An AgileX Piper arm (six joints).
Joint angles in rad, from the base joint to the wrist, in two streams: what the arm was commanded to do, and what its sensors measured. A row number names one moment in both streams.
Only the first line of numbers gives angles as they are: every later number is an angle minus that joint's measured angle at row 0.
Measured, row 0:
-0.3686 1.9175 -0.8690 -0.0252 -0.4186 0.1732
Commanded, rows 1 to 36:
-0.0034 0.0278 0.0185 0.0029 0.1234 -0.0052
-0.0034 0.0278 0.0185 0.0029 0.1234 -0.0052
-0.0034 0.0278 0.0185 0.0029 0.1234 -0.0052
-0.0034 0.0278 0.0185 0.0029 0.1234 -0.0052
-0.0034 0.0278 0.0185 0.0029 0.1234 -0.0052
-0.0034 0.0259 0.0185 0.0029 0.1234 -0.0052
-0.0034 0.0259 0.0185 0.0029 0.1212 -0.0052
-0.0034 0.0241 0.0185 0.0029 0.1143 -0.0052
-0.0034 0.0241 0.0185 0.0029 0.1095 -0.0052
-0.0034 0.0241 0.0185 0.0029 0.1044 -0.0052
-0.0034 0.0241 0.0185 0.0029 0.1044 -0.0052
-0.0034 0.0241 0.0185 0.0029 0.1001 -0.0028
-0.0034 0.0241 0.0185 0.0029 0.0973 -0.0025
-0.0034 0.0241 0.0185 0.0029 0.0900 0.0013
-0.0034 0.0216 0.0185 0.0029 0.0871 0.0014
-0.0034 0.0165 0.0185 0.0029 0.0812 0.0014
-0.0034 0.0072 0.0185 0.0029 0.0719 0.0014
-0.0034 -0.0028 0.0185 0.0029 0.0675 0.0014
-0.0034 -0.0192 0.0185 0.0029 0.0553 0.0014
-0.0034 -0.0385 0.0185 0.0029 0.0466 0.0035
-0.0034 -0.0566 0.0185 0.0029 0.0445 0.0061
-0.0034 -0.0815 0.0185 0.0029 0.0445 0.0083
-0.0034 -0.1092 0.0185 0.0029 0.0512 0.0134
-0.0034 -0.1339 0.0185 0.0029 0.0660 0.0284
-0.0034 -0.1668 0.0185 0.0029 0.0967 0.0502
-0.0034 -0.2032 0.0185 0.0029 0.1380 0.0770
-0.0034 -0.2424 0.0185 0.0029 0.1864 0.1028
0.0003 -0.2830 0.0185 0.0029 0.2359 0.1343
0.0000 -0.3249 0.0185 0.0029 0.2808 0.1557
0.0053 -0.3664 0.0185 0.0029 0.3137 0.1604
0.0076 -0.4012 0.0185 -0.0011 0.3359 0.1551
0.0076 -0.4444 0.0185 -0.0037 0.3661 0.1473
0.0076 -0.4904 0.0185 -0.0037 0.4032 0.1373
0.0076 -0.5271 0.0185 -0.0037 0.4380 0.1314
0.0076 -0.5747 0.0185 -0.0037 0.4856 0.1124
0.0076 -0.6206 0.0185 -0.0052 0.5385 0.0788
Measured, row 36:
0.0040 -0.4661 0.0121 0.0000 0.3611 0.1375
